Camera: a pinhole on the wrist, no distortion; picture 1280 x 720 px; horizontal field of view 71.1 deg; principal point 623.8 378.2 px. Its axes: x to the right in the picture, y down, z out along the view. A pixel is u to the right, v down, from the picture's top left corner.
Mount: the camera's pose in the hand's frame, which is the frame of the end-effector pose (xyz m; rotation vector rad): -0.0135 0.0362 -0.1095 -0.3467 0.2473 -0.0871
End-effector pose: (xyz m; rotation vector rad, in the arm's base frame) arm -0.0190 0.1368 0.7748 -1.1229 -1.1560 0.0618
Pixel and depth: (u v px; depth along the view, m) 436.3 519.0 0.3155
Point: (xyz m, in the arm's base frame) -0.0539 0.3522 0.6309
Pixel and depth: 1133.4 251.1 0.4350
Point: -0.0096 0.5352 0.9302
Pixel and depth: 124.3 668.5 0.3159
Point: -0.0766 0.3300 0.5130
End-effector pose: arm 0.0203 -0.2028 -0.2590 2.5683 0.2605 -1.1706
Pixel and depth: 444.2 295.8 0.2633
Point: -0.0542 -0.3543 -0.3323
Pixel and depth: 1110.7 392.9 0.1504
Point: 0.1042 -0.2740 -0.3275
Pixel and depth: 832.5 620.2 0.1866
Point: 0.0876 -0.3413 -0.3112
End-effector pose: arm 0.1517 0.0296 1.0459 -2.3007 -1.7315 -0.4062
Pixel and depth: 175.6 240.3 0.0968
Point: 0.1993 -0.0212 1.0368
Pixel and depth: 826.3 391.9 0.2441
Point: 0.2942 0.1249 0.9875
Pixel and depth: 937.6 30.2 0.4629
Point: 0.2430 0.3749 0.8204
